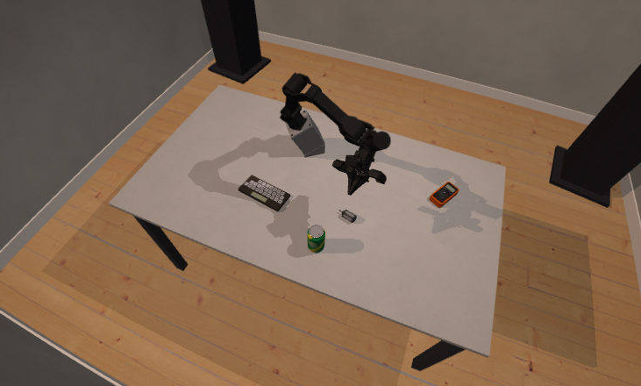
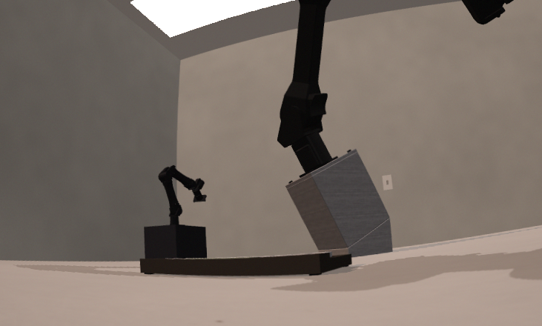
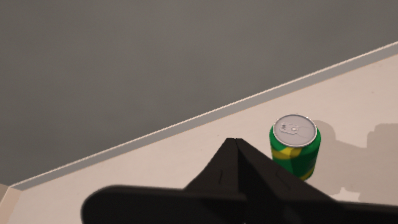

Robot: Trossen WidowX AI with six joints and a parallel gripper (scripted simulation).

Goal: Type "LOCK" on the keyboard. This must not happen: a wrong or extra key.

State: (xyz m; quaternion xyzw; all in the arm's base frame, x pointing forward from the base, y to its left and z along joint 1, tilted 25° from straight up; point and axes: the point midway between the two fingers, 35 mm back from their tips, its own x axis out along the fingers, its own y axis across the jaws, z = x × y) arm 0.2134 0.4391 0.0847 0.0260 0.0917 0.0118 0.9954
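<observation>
Right now the green soda can is 230 mm below my hand, 130 mm ahead of it and 60 mm to the right of it. Also, from my hand: orange multimeter 370 mm behind, 290 mm to the left, 280 mm below.
</observation>
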